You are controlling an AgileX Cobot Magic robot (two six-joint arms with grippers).
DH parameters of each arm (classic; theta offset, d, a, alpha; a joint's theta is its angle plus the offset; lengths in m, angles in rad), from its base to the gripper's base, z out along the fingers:
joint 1: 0 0.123 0 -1.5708
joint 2: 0.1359 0 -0.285 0
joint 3: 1.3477 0 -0.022 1.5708
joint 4: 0 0.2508 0 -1.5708
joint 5: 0 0 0.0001 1.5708
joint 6: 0 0.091 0 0
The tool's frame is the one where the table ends.
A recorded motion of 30 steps. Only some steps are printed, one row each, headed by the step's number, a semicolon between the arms.
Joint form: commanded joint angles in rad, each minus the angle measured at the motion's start. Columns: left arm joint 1, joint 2, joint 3, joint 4, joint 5, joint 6; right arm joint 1, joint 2, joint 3, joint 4, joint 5, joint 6.
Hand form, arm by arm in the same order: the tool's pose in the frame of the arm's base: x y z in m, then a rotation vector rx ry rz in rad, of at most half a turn. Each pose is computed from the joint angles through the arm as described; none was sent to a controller.
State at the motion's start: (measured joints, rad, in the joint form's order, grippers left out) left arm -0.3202 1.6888 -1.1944 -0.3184 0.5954 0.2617; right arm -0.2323 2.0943 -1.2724 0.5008 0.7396 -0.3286
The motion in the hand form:
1: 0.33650 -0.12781 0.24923 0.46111 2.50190 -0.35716; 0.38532 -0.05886 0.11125 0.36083 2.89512 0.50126
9: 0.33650 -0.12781 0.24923 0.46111 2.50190 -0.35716; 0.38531 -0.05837 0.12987 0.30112 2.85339 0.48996
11: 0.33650 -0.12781 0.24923 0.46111 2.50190 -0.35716; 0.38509 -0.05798 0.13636 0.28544 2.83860 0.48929
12: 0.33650 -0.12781 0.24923 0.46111 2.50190 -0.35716; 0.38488 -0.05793 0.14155 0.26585 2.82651 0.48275
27: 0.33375 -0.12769 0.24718 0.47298 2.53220 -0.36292; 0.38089 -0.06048 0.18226 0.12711 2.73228 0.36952
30: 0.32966 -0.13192 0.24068 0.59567 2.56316 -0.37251; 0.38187 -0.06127 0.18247 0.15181 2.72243 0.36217
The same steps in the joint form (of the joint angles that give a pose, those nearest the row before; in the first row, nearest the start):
1: 0.0025 -0.0111 0.0027 -0.0112 -0.0110 0.0061; -0.0008 0.0028 -0.0009 0.0311 0.0177 -0.0335
9: 0.0025 -0.0111 0.0027 -0.0112 -0.0110 0.0061; -0.0008 -0.0448 -0.0009 0.0371 0.0220 -0.0660
11: 0.0025 -0.0111 0.0027 -0.0112 -0.0110 0.0061; -0.0008 -0.0612 -0.0009 0.0415 0.0247 -0.0753
12: 0.0025 -0.0111 0.0027 -0.0112 -0.0110 0.0061; -0.0008 -0.0746 -0.0009 0.0416 0.0247 -0.0857
27: 0.0024 -0.0112 0.0050 -0.0112 0.0196 0.0061; -0.0008 -0.1826 -0.0009 -0.0084 0.0034 -0.1316
30: -0.0050 0.0020 0.0050 -0.0369 0.0739 0.0950; -0.0008 -0.1825 -0.0009 -0.0101 -0.0105 -0.1150

